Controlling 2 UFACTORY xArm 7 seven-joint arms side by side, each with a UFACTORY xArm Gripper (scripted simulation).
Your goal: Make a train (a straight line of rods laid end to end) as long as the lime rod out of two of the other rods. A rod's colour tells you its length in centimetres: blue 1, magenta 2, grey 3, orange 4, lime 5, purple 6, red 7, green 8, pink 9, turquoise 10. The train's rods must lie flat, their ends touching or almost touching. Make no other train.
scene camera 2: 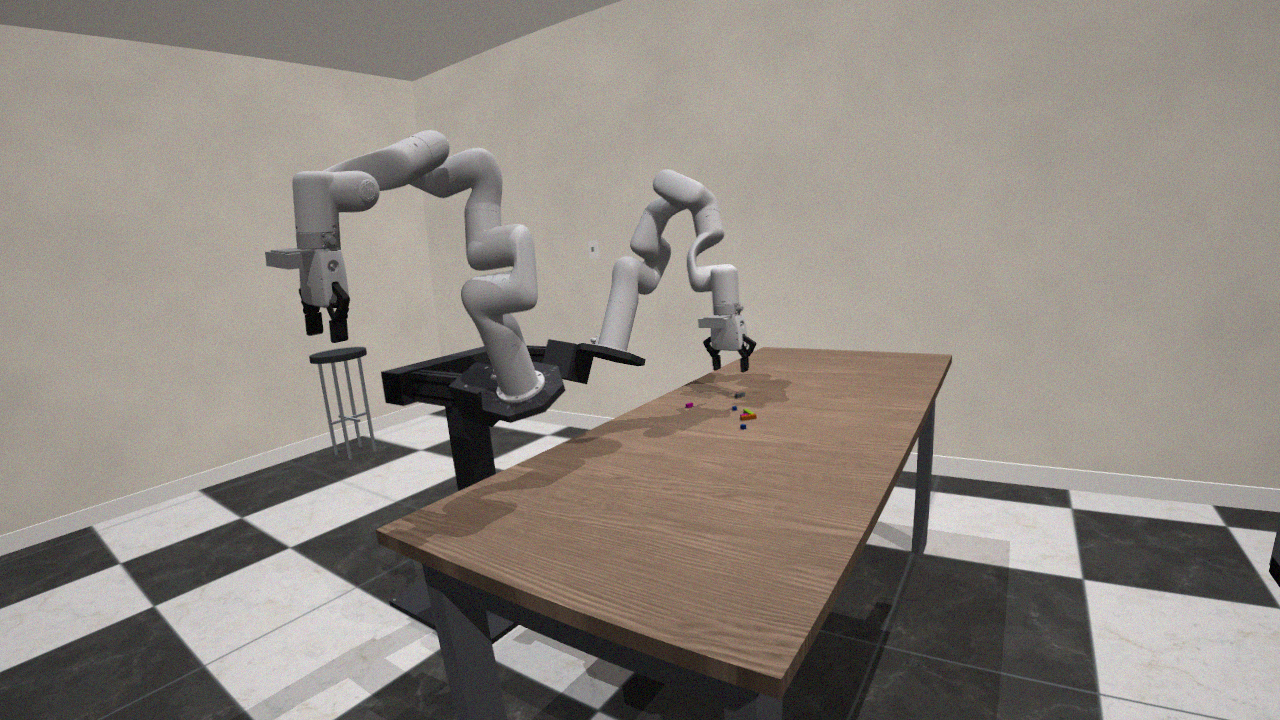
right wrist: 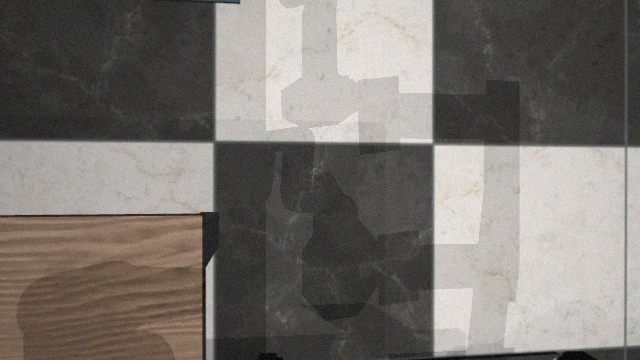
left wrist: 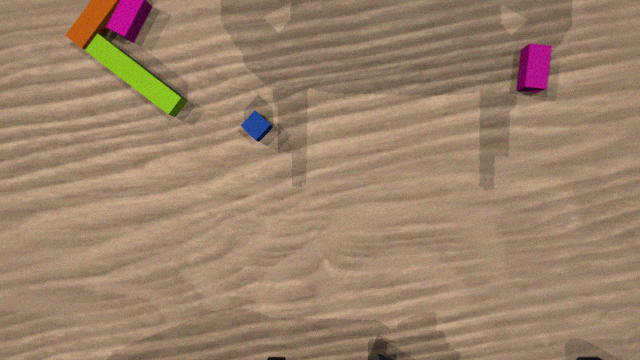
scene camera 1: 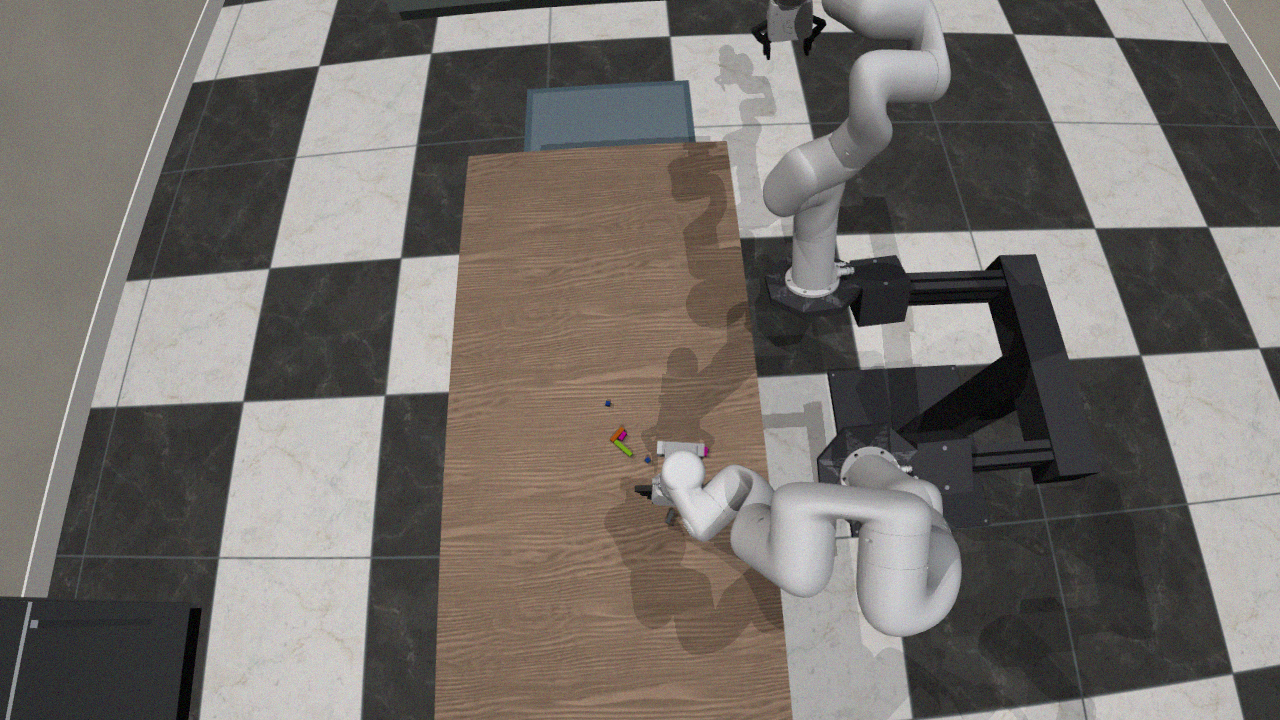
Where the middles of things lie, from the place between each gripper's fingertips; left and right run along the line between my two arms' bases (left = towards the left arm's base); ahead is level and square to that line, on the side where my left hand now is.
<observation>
Now: left hand (scene camera 2: 730, 370) 14 cm to the left of the lime rod (left wrist: 129, 70), 9 cm short of it and 9 cm above it.
Now: the lime rod 79 cm to the left of my right hand (scene camera 2: 327, 337), 53 cm ahead of it and 35 cm below it.
</observation>
